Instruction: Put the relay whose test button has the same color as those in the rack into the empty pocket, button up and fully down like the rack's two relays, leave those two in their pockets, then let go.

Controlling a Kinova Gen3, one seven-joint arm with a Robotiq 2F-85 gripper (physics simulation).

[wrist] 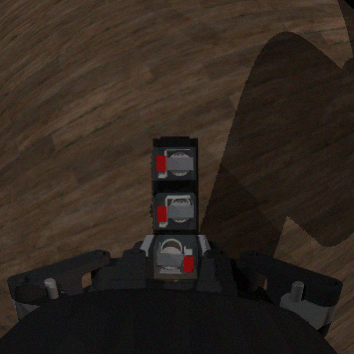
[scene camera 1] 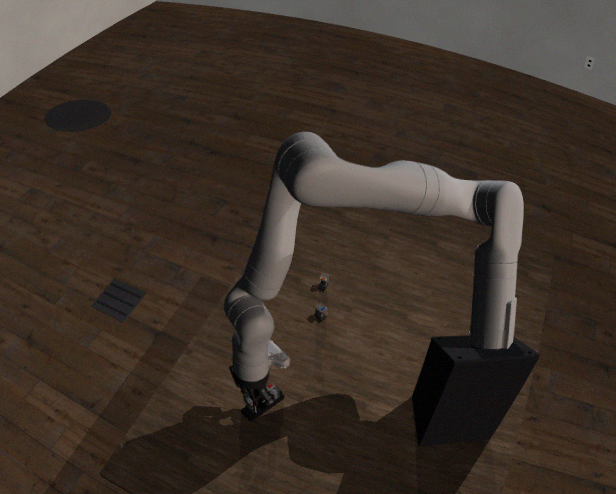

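Pixels of known places: gripper, between the fingertips: (wrist: 175, 247) (scene camera 1: 253, 405); arm's base, origin of its link: (scene camera 1: 490, 343).
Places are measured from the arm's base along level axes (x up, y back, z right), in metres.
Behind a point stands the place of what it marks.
The dark rack (wrist: 175, 186) {x -0.262, y -0.433, z -0.162 m} (scene camera 1: 278, 399) holds two upright relays, a far one (wrist: 179, 163) {x -0.238, y -0.424, z -0.148 m} and a middle one (wrist: 179, 212) {x -0.238, y -0.435, z -0.177 m}, with red test buttons on their left side in the wrist view. My gripper (wrist: 175, 247) {x -0.252, y -0.449, z -0.203 m} (scene camera 1: 257, 403) {x -0.252, y -0.449, z -0.203 m} is shut on a red-button relay (wrist: 170, 259) {x -0.226, y -0.451, z -0.201 m} at the rack's near end. The held relay is button up, but its button is on the right, turned opposite to the other two. The pocket beneath it is hidden, and I cannot tell how deep it sits. In the scene view the arm and fingers partly cover the rack.
A relay with a blue button (scene camera 1: 320, 312) {x -0.247, y -0.428, z 0.122 m} and one with an orange button (scene camera 1: 322, 281) {x -0.247, y -0.468, z 0.222 m} stand on the floor beyond the rack. A whitish tray-like object (scene camera 1: 279, 357) is close behind the wrist. The arm's black pedestal (scene camera 1: 470, 391) {x -0.044, y -0.004, z -0.100 m} stands at the right.
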